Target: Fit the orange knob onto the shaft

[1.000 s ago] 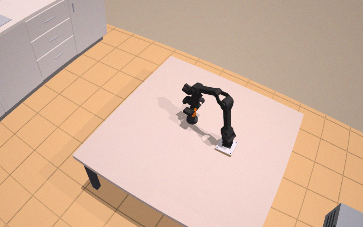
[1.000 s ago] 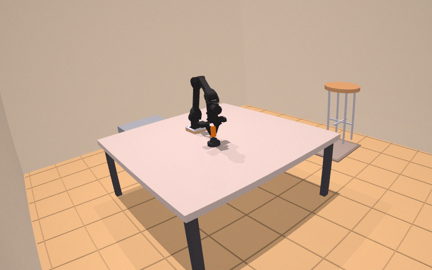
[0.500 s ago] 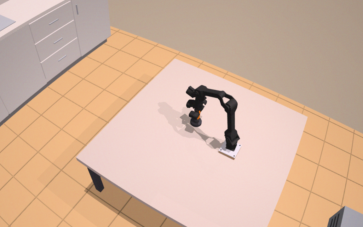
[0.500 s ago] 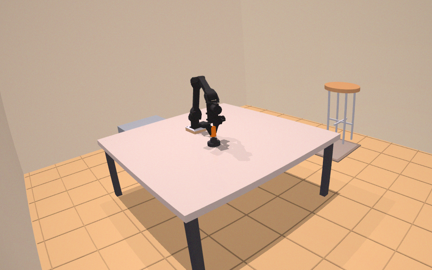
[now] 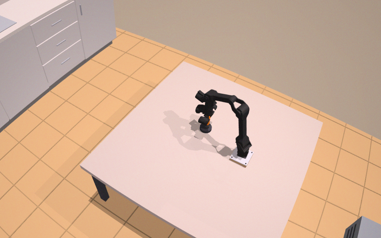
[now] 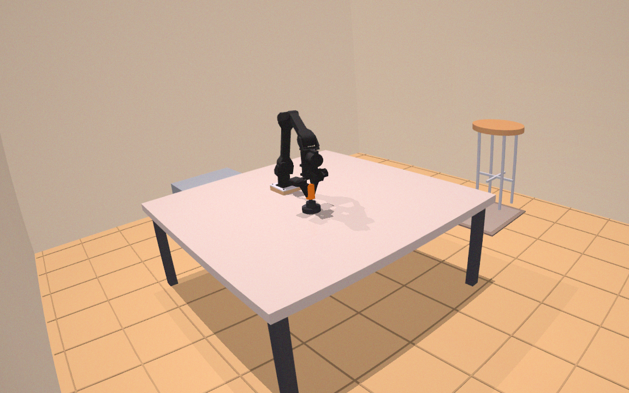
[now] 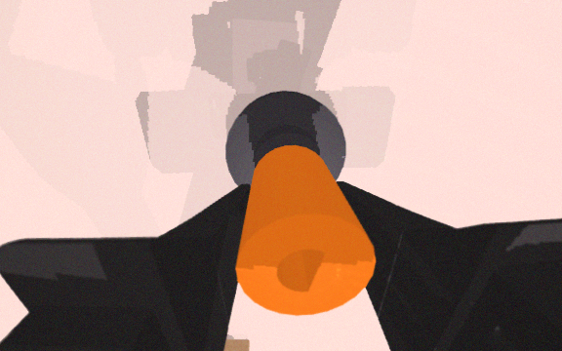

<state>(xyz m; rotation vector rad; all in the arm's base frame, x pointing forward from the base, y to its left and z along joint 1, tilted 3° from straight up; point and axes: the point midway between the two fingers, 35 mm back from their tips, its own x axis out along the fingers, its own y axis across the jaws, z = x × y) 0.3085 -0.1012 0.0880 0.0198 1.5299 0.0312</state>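
My gripper tip is 2 cm below the orange knob. From my gripper tip the other things lie so: pedestal (4 cm below).
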